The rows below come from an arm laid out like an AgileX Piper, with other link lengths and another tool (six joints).
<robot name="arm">
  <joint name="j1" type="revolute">
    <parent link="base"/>
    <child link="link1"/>
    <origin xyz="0 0 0.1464" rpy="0 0 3.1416"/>
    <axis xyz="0 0 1"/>
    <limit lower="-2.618" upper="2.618"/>
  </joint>
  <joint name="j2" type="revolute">
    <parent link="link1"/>
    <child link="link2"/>
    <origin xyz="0 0 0" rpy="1.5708 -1.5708 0"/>
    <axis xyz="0 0 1"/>
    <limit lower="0" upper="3.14"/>
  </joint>
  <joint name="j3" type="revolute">
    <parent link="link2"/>
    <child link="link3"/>
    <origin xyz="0.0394 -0.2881 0" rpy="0 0 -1.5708"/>
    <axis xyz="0 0 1"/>
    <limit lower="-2.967" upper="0"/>
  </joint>
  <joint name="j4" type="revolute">
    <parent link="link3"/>
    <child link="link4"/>
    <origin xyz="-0.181 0.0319 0" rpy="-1.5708 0 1.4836"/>
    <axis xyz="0 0 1"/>
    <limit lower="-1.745" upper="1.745"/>
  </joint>
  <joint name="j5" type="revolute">
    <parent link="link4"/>
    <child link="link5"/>
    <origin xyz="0 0 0" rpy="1.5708 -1.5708 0"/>
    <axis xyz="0 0 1"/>
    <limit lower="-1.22" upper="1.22"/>
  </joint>
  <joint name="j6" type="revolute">
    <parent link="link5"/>
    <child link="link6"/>
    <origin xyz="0.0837 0 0" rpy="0 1.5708 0"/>
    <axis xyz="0 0 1"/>
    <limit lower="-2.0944" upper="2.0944"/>
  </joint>
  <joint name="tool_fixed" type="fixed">
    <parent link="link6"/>
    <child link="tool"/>
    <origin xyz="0.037 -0.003 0.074" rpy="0 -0.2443 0.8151"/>
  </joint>
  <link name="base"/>
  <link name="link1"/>
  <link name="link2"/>
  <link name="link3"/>
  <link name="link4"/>
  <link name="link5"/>
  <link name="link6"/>
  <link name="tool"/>
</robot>
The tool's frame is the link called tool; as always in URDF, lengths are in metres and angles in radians.
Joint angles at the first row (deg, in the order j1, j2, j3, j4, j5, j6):
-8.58 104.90 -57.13 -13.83 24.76 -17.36
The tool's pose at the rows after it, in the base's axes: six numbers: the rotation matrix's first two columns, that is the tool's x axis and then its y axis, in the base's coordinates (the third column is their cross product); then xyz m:
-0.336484 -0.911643 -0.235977 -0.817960 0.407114 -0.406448 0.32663 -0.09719 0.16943
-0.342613 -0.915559 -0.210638 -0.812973 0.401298 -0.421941 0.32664 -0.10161 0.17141
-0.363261 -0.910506 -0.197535 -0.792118 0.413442 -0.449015 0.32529 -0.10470 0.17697
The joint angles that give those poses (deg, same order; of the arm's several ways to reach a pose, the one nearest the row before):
-8.58 104.90 -57.12 -15.05 24.75 -16.59
-8.58 104.90 -57.07 -19.27 24.64 -12.92
-8.24 104.17 -56.75 -24.03 24.47 -7.17

